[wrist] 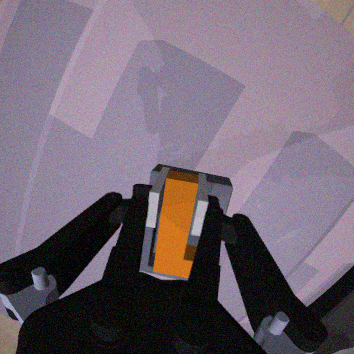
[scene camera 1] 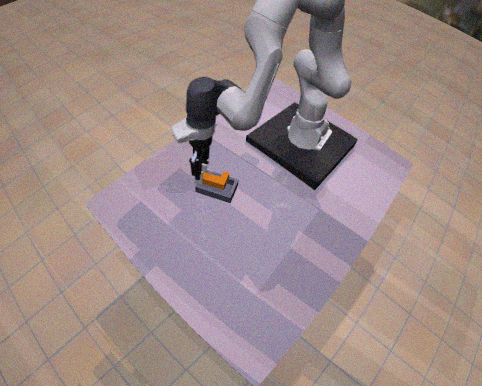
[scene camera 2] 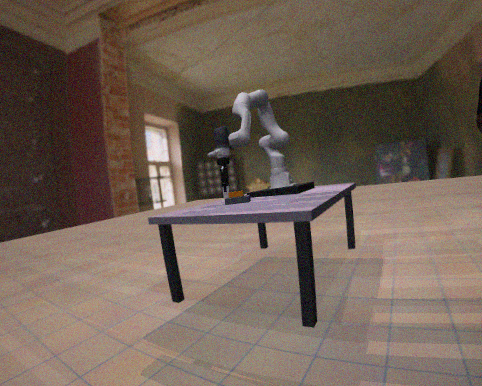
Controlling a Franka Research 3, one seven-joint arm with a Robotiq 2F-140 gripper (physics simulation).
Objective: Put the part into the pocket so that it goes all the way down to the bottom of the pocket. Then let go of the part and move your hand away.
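The orange L-shaped part [scene camera 1: 215, 180] [scene camera 2: 235, 194] [wrist: 177, 225] is held over the dark grey block with the pocket [scene camera 1: 214, 193] [scene camera 2: 237, 201] [wrist: 220, 192]. The part's upper body stands above the block's rim; whether its underside is inside the pocket is hidden. A strip of dark pocket opening shows beside the part's right end in scene camera 1. My gripper [scene camera 1: 202, 175] [scene camera 2: 226, 193] [wrist: 181, 183] points down and is shut on the orange part, with a light pad on each side of it.
The block sits on the purple table [scene camera 1: 280, 320] [scene camera 2: 230, 218]. The arm's black base plate [scene camera 1: 315, 177] [scene camera 2: 305, 188] is on the same table, behind and to the right of the block in scene camera 1.
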